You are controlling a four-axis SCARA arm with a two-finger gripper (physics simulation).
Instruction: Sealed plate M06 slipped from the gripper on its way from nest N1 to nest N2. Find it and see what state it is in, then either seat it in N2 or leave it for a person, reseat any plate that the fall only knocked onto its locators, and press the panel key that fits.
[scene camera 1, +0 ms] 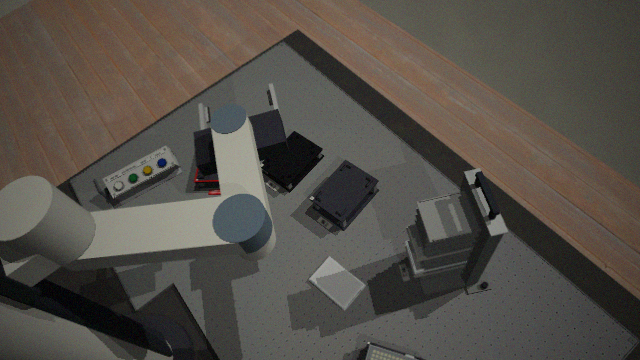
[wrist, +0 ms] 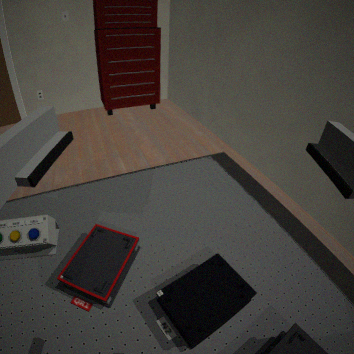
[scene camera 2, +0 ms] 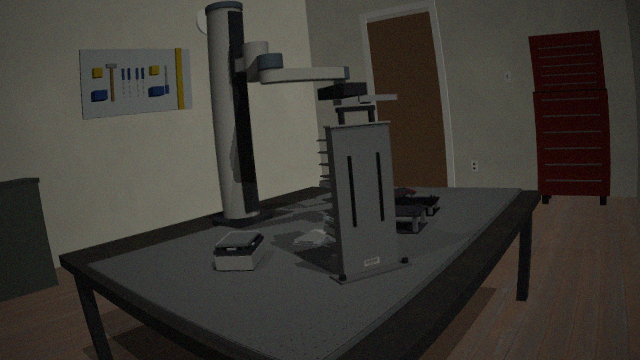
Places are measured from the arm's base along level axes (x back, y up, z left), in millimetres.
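Where they show: gripper, between the fingertips: (scene camera 1: 236, 96) (wrist: 193, 123) (scene camera 2: 382, 98); arm's base, origin of its link: (scene camera 2: 242, 219).
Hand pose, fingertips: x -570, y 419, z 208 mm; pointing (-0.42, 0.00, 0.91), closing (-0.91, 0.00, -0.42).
Each offset is from my fingertips to the top centre of the thing. "spot": to the spot under its first point.
My gripper (scene camera 1: 237, 106) (wrist: 193, 123) is open and empty, high above the table beyond the nests. A pale flat rectangular piece @[dx +55, dy -392, dz -361 mm] (scene camera 1: 337, 282) (scene camera 2: 312, 238) lies on the mat; no label is readable on it, so I cannot tell whether it is M06. Nest N2 @[dx -82, dy -353, dz +25 mm] (scene camera 1: 295, 160) (wrist: 206, 300) is black, with no plate visible on it. The dark nest beside it @[dx -125, dy -341, dz -183 mm] (scene camera 1: 345, 192) also shows no plate; its label is unreadable here. The red-edged nest QR1 @[dx +97, dy -360, dz +186 mm] (wrist: 99, 262) shows no plate and is partly hidden by the arm in scene camera 1. The key panel @[dx +310, dy -322, dz +317 mm] (scene camera 1: 141, 172) (wrist: 30, 235) has coloured keys.
A tall plate tower (scene camera 1: 482, 240) (scene camera 2: 365, 200) with a top handle and stacked shelves stands right of the nests in scene camera 1. A low white device @[spot: dx +54, dy -379, dz -678 mm] (scene camera 2: 235, 261) stands near it; a well-patterned plate @[spot: dx +81, dy -335, dz -588 mm] (scene camera 1: 387, 354) shows at the lower edge of scene camera 1.
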